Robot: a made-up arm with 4 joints.
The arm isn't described. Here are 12 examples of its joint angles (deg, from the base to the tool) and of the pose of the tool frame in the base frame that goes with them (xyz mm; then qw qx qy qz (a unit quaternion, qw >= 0)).
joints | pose
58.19 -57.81 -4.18 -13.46 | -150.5 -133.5 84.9 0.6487 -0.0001 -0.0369 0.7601
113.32 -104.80 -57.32 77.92 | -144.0 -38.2 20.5 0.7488 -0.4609 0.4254 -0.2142
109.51 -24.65 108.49 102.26 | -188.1 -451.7 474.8 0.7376 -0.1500 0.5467 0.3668
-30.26 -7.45 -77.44 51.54 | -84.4 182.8 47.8 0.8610 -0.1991 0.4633 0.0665
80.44 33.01 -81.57 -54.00 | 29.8 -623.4 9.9 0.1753 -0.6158 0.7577 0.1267
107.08 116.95 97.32 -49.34 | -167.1 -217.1 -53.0 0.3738 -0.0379 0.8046 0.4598
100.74 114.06 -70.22 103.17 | -109.5 -501.1 446.5 0.6222 0.4698 0.5675 0.2648
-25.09 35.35 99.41 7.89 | -154.8 -351.9 33.3 0.2936 0.4240 -0.3956 0.7600
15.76 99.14 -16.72 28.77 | -181.8 -247.3 -167.7 0.3400 -0.7890 0.5073 0.0666
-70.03 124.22 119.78 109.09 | -160.5 -416.2 294.8 0.7234 0.0921 0.4479 0.5173
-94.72 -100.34 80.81 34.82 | -196.4 122.0 195.6 0.4371 -0.4769 0.6989 0.3050
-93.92 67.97 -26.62 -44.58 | -85.2 152.0 222.7 0.5297 0.0909 -0.2187 0.8145
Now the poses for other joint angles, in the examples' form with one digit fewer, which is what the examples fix.
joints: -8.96 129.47 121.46 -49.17
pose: -125 -46 244 0.230 0.400 -0.021 0.887
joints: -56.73 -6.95 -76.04 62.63
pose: -93 181 240 0.873 -0.013 0.478 0.095
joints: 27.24 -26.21 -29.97 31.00
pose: -162 -36 3 0.854 -0.220 0.287 0.374
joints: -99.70 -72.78 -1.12 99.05
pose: -278 -250 47 0.206 0.881 0.012 0.425
